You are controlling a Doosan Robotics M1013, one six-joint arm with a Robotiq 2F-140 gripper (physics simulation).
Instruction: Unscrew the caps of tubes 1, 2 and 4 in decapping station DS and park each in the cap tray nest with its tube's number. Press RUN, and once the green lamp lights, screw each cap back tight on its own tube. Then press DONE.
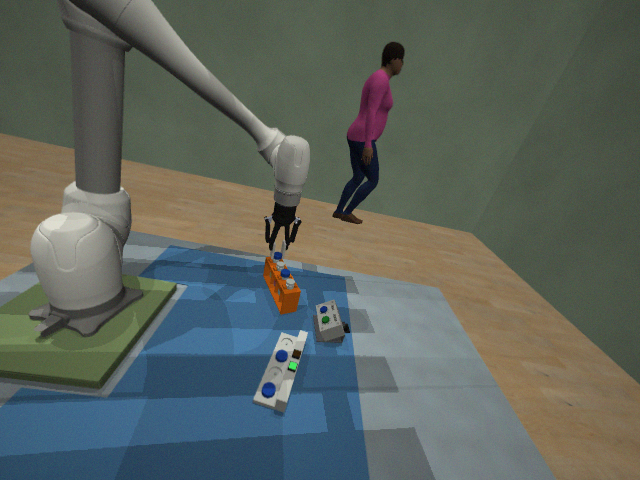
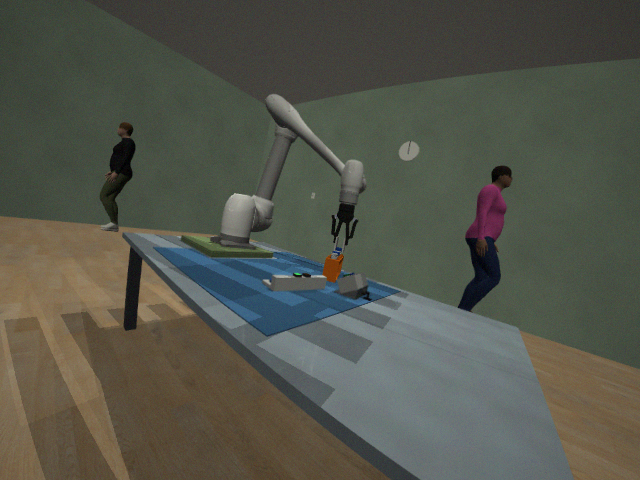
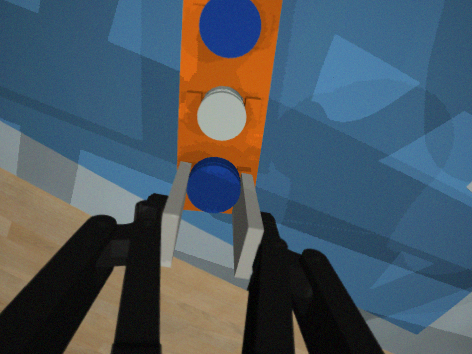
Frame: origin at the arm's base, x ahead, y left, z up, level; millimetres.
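Seen in the pictures: gripper, fingertip midpoint: (image 1: 276,256) (image 3: 212,187); arm's base, origin of the base link: (image 1: 92,304) (image 2: 233,244).
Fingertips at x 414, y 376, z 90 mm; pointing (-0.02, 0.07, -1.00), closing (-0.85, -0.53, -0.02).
Observation:
Offsets run from my fingertips to a thing's top centre. "spot": to the spot under its first point.
The orange decapping station @[46 mm ahead, 61 mm right, 13 mm down] (image 1: 286,295) (image 2: 332,267) (image 3: 189,70) stands on the blue mat. My gripper (image 1: 277,251) (image 2: 340,248) (image 3: 212,187) is shut on a blue cap @[4 mm ahead, 6 mm right, 17 mm up] (image 1: 277,255) (image 3: 213,189) that sits on the tube at the station's far end. Beside it stands a bare grey tube @[46 mm ahead, 61 mm right, 3 mm up] (image 1: 280,265) (image 3: 221,114), then a tube with a blue cap @[63 mm ahead, 81 mm right, 5 mm up] (image 1: 285,273) (image 3: 230,28), then another bare tube @[spot: 99 mm ahead, 136 mm right, 1 mm up] (image 1: 290,284). The white cap tray @[165 mm ahead, 356 mm right, 63 mm down] (image 1: 286,400) (image 2: 290,284) holds two blue caps @[152 mm ahead, 330 mm right, 96 mm down] (image 1: 281,355) @[153 mm ahead, 434 mm right, 96 mm down] (image 1: 269,390). A green lamp @[193 mm ahead, 375 mm right, 63 mm down] (image 1: 292,366) is lit on it.
A grey button box @[261 mm ahead, 161 mm right, 32 mm down] (image 1: 331,333) (image 2: 352,285) with a blue button @[232 mm ahead, 147 mm right, 41 mm down] (image 1: 324,309) and a green button @[247 mm ahead, 190 mm right, 41 mm down] (image 1: 326,319) stands right of the station. The arm's base stands on a green plate (image 1: 128,319). A woman in pink (image 1: 371,119) (image 2: 487,238) and a person in black (image 2: 118,176) walk beyond the table.

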